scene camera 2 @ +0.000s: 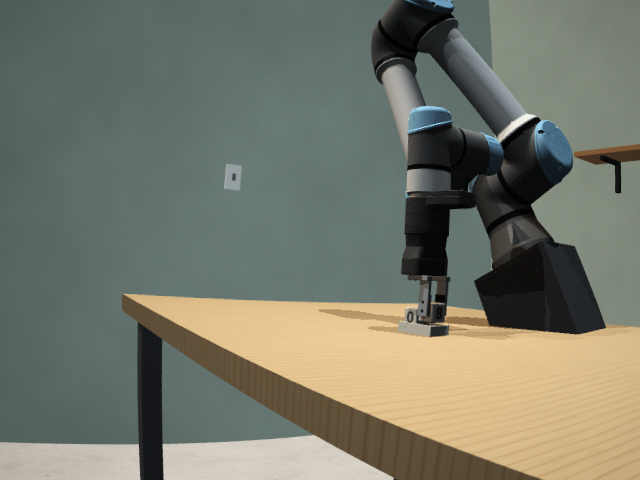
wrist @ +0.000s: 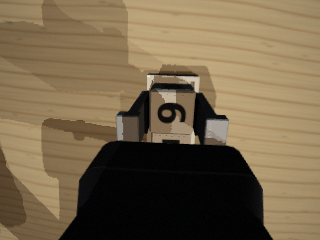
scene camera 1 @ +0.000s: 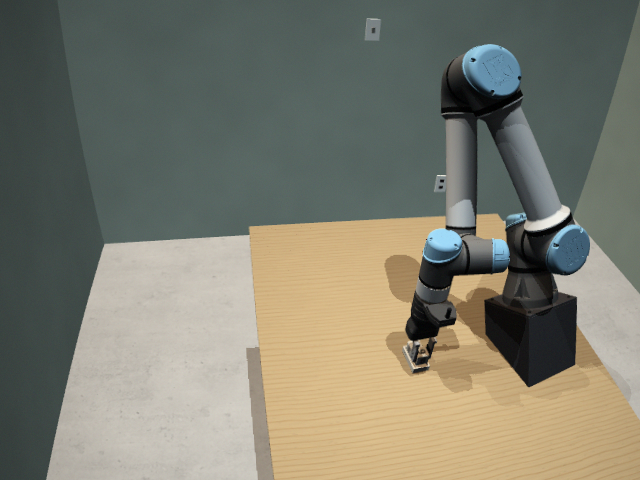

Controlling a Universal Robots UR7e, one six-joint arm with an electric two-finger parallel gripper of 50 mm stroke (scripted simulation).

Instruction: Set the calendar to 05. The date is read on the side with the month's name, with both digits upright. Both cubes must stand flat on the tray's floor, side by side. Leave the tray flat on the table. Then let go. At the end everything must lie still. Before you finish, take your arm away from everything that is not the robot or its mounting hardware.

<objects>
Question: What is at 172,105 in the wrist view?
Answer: A number cube.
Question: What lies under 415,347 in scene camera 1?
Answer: The gripper.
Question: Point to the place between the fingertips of the gripper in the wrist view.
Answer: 171,105
</objects>
